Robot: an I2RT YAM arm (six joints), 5 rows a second.
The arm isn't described. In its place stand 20 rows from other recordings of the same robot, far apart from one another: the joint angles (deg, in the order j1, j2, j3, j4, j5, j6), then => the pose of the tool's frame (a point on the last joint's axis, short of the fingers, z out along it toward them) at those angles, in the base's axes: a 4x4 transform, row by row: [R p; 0 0 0 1], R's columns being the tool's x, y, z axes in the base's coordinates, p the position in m.
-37.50 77.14 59.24 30.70 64.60 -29.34 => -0.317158, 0.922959, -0.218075, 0.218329; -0.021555, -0.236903, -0.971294, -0.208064; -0.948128, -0.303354, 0.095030, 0.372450; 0, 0, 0, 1
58.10 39.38 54.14 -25.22 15.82 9.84 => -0.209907, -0.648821, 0.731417, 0.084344; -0.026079, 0.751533, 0.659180, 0.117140; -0.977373, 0.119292, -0.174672, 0.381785; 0, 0, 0, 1
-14.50 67.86 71.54 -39.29 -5.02 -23.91 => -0.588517, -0.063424, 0.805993, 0.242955; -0.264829, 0.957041, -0.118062, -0.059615; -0.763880, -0.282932, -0.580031, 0.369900; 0, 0, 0, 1
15.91 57.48 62.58 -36.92 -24.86 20.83 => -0.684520, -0.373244, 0.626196, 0.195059; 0.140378, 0.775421, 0.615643, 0.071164; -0.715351, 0.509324, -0.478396, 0.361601; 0, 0, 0, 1
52.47 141.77 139.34 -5.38 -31.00 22.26 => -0.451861, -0.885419, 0.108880, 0.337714; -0.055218, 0.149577, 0.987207, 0.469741; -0.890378, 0.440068, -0.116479, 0.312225; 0, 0, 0, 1
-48.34 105.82 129.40 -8.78 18.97 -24.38 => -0.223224, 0.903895, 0.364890, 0.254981; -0.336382, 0.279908, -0.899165, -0.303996; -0.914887, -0.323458, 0.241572, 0.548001; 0, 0, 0, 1
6.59 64.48 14.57 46.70 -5.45 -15.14 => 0.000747, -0.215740, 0.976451, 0.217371; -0.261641, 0.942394, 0.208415, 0.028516; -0.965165, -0.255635, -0.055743, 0.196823; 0, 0, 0, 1
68.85 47.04 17.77 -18.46 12.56 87.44 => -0.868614, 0.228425, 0.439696, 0.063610; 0.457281, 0.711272, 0.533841, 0.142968; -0.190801, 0.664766, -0.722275, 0.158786; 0, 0, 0, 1
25.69 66.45 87.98 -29.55 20.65 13.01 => -0.142977, -0.060321, 0.987886, 0.209703; 0.164985, 0.982722, 0.083884, 0.086947; -0.975878, 0.174980, -0.130555, 0.486266; 0, 0, 0, 1
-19.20 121.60 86.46 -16.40 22.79 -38.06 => -0.909424, -0.038018, 0.414128, 0.429551; -0.285139, 0.781891, -0.554385, -0.164187; -0.302727, -0.622255, -0.721911, 0.162761; 0, 0, 0, 1
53.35 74.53 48.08 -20.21 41.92 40.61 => -0.539995, 0.037176, 0.840846, 0.177045; 0.085587, 0.996271, 0.010916, 0.198114; -0.837305, 0.077860, -0.541164, 0.239445; 0, 0, 0, 1
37.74 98.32 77.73 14.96 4.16 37.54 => -0.398697, -0.391518, 0.829310, 0.331839; 0.459885, 0.697018, 0.550156, 0.253579; -0.793439, 0.600733, -0.097846, 0.333986; 0, 0, 0, 1
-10.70 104.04 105.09 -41.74 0.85 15.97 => -0.561787, 0.365367, 0.742228, 0.403761; 0.386122, 0.909273, -0.155343, -0.076829; -0.731645, 0.199321, -0.651894, 0.362641; 0, 0, 0, 1
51.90 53.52 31.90 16.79 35.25 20.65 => -0.150107, -0.250977, 0.956284, 0.149211; 0.275301, 0.918377, 0.284242, 0.156998; -0.949567, 0.305933, -0.068761, 0.282605; 0, 0, 0, 1
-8.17 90.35 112.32 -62.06 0.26 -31.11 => -0.620974, -0.204749, 0.756617, 0.307048; -0.432823, 0.894342, -0.113210, -0.044245; -0.653494, -0.397782, -0.643983, 0.454218; 0, 0, 0, 1
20.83 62.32 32.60 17.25 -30.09 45.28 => -0.685730, -0.395035, 0.611327, 0.220032; 0.396897, 0.501098, 0.769008, 0.102811; -0.610120, 0.769966, -0.186830, 0.255305; 0, 0, 0, 1
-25.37 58.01 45.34 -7.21 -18.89 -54.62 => -0.284129, -0.175079, 0.942665, 0.216009; -0.719022, 0.689304, -0.088698, -0.089674; -0.634254, -0.702999, -0.321737, 0.305595; 0, 0, 0, 1
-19.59 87.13 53.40 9.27 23.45 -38.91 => -0.711091, 0.259885, 0.653307, 0.316457; -0.358558, 0.665236, -0.654902, -0.127660; -0.604802, -0.699943, -0.379860, 0.246864; 0, 0, 0, 1
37.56 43.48 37.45 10.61 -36.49 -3.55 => 0.122620, -0.954235, 0.272763, 0.130319; 0.031496, 0.278440, 0.959937, 0.126922; -0.991954, -0.109117, 0.064197, 0.337285; 0, 0, 0, 1
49.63 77.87 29.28 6.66 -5.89 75.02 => -0.891747, 0.209439, 0.401153, 0.161075; 0.434623, 0.643308, 0.630284, 0.195104; -0.126059, 0.736404, -0.664694, 0.154434; 0, 0, 0, 1
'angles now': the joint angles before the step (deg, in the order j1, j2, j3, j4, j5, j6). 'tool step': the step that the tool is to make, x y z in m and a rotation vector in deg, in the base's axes. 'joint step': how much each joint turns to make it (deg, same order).
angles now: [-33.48, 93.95, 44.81, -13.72, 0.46, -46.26]
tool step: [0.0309, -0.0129, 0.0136, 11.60, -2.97, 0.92]
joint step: [-0.05, 5.89, 11.10, -8.81, -10.64, 3.97]
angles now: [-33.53, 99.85, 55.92, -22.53, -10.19, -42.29]
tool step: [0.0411, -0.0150, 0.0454, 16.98, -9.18, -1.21]
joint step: [0.03, 4.63, 16.07, -10.09, -17.07, 9.49]
